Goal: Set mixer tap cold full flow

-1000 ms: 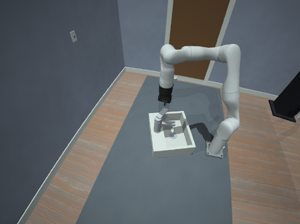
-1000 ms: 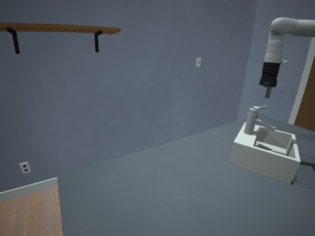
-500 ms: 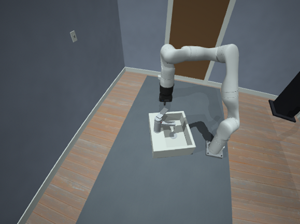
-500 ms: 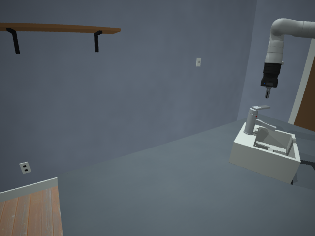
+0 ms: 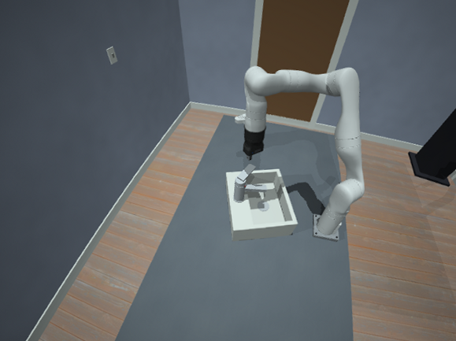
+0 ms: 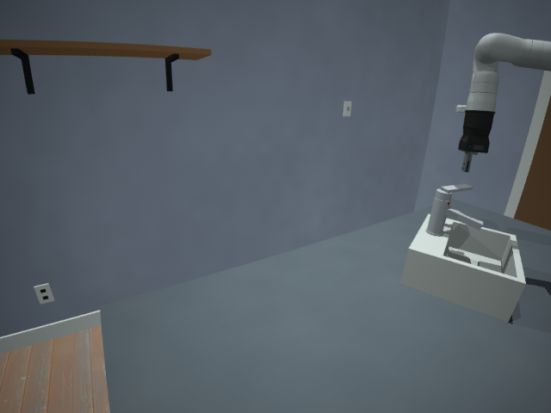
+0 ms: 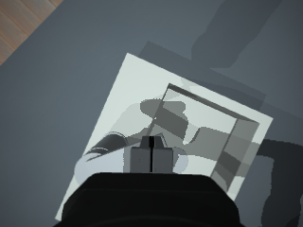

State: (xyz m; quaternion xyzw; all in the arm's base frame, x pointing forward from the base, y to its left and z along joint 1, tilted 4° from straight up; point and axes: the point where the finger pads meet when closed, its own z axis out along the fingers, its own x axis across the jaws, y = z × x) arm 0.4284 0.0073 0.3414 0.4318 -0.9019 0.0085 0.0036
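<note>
The flat lever lies 7 cm below my hand, 3 cm to the left of it and 1 cm behind it. Also, from my hand: white basin: 30 cm below, 10 cm behind, 2 cm to the left; grey mixer tap: 11 cm below, 5 cm to the left, 1 cm behind.
</note>
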